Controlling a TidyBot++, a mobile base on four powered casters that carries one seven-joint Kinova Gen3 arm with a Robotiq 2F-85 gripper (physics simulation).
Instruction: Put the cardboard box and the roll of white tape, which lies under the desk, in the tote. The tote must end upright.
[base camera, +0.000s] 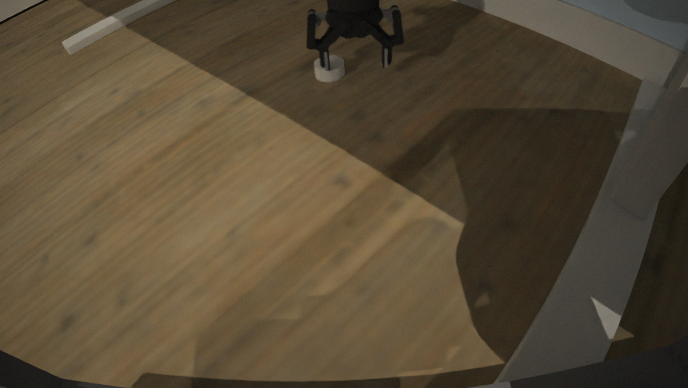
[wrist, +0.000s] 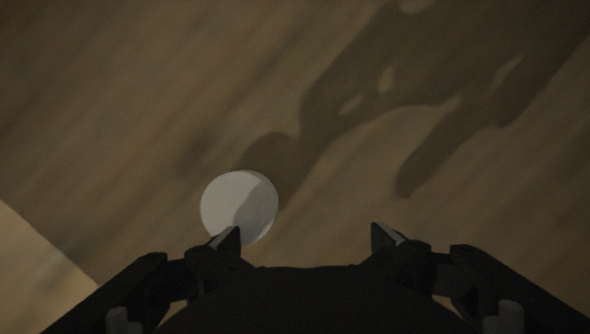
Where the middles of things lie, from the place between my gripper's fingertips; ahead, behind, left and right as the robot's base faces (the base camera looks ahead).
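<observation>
Roll of white tape (wrist: 245, 198): position from my hand 2 cm ahead, 4 cm to the left, 1 cm below.
</observation>
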